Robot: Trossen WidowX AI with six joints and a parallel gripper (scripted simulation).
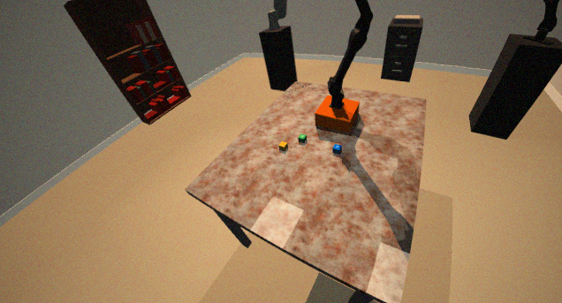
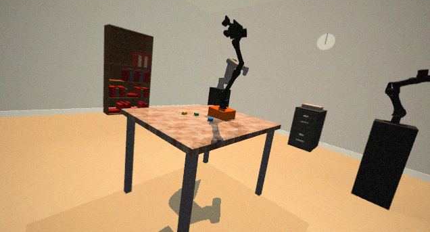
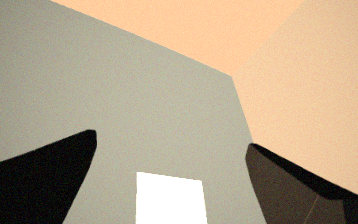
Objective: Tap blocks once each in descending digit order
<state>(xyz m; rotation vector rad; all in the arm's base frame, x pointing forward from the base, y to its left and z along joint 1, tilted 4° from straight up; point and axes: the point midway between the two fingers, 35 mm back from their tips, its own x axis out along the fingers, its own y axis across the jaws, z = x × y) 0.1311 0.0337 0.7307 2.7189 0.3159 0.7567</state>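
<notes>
My gripper tip is now 6 cm short of the green block, 18 cm to the left of it and 80 cm above it. The rest, counted from my gripper tip: yellow block: 15 cm ahead, 24 cm to the right, 80 cm below; then blue block: 7 cm ahead, 1 cm to the left, 80 cm below.
</notes>
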